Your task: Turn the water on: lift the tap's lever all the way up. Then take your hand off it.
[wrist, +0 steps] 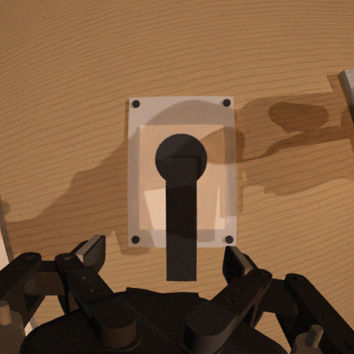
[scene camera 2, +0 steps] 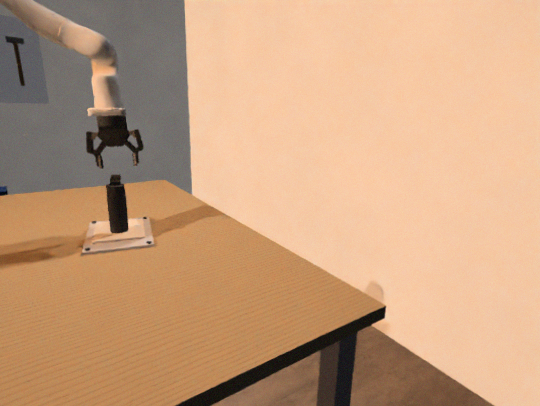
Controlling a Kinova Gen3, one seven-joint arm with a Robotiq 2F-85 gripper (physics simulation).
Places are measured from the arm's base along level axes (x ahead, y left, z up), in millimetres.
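Pixels of known places: gripper, between the fingertips: (scene camera 2: 118, 167).
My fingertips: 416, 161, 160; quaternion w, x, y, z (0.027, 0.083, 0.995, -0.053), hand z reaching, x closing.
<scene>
Ahead of a thing's pixels: the offset from my fingertips to its top centre, as dx, dy, dz. "spot": to the spot under its first point. Level surfaces: height alone.
The tap is an upright black cylinder {spot: -15, -94, -95} (scene camera 2: 118, 207) (wrist: 172, 145) on a white plate {-17, -71, -172} (scene camera 2: 120, 247) (wrist: 133, 175) with dark screws at its corners. Its flat black lever {-13, -18, -28} (scene camera 2: 115, 178) (wrist: 181, 230) starts at the cylinder's top; in the wrist view it runs down the picture, past the plate's edge, its end showing between the fingers. In the scene view the lever shows as a small dark block on top, nearly end-on, so its tilt is hard to tell. My gripper (scene camera 2: 117, 165) (wrist: 164, 253) is open and empty, pointing down, a little above the lever and apart from it.
The plate lies on a wooden table {dz -185} (scene camera 2: 200, 300) with a dark front edge. A pale wall (scene camera 2: 350, 125) rises along the table's right side. Part of a grey block (wrist: 349, 82) shows at the right edge of the wrist view. A small blue thing (scene camera 2: 3, 190) shows at the far left.
</scene>
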